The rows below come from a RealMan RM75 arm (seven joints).
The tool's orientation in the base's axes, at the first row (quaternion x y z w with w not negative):
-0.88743, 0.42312, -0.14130, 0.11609
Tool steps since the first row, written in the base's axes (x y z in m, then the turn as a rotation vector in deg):
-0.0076, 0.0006, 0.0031, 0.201, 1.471, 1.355
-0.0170, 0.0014, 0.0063, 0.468, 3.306, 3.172
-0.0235, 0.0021, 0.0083, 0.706, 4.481, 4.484
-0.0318, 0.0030, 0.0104, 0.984, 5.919, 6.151
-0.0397, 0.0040, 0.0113, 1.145, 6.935, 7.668
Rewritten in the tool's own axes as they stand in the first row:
-0.0046, 0.0041, -0.0055, -0.825, -1.490, -1.067
-0.0104, 0.0093, -0.0117, -1.826, -3.402, -2.511
-0.0145, 0.0129, -0.0158, -2.403, -4.723, -3.550
-0.0199, 0.0176, -0.0205, -3.109, -6.350, -4.884
-0.0253, 0.0224, -0.0241, -3.576, -7.584, -6.156

